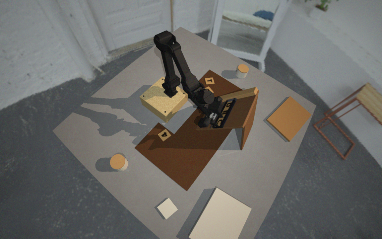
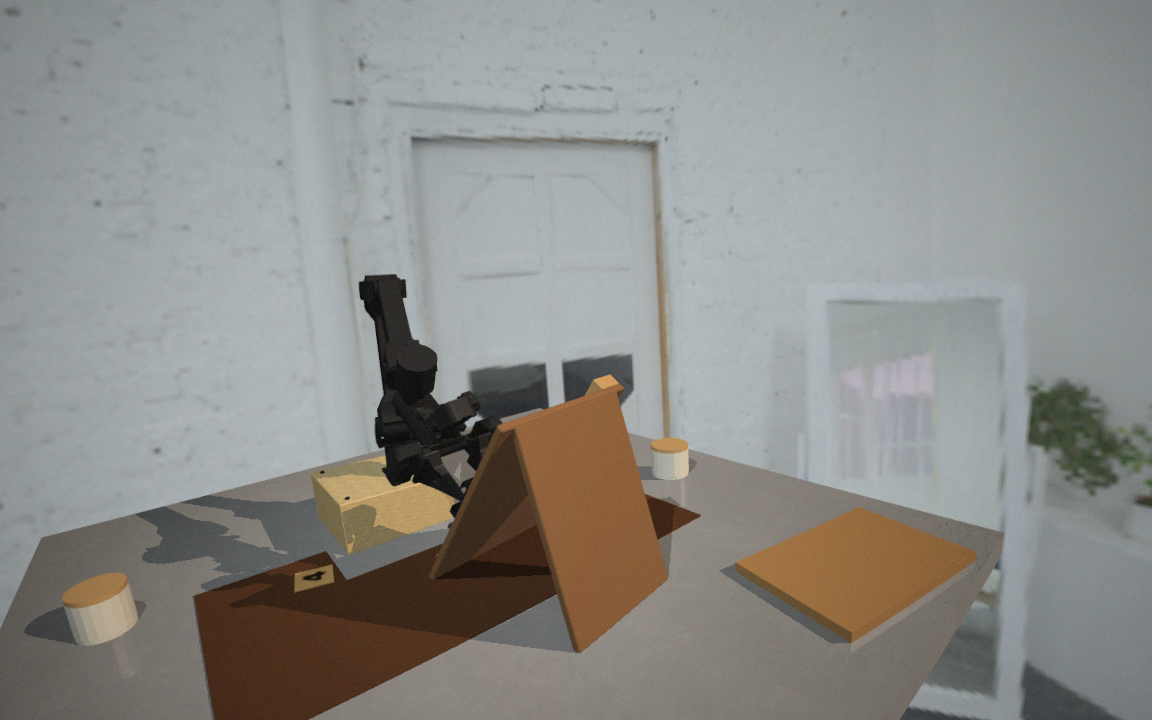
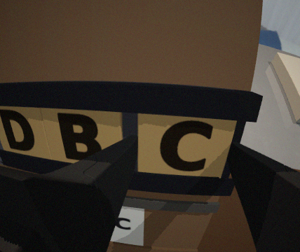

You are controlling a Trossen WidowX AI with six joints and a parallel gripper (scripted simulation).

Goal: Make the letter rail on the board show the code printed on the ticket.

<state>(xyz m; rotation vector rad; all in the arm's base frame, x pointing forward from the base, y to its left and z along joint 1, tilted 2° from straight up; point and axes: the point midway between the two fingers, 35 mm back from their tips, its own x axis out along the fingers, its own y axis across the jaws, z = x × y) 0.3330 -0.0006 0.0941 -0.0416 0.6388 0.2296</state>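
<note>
Now: gripper tip right at the C tile. Round my gripper tip: brown mat 160 mm below, 160 mm behind, 10 mm to the right; D tile 120 mm to the left, 30 mm behind; white ticket 80 mm below, 70 mm behind, 50 mm to the left.
</note>
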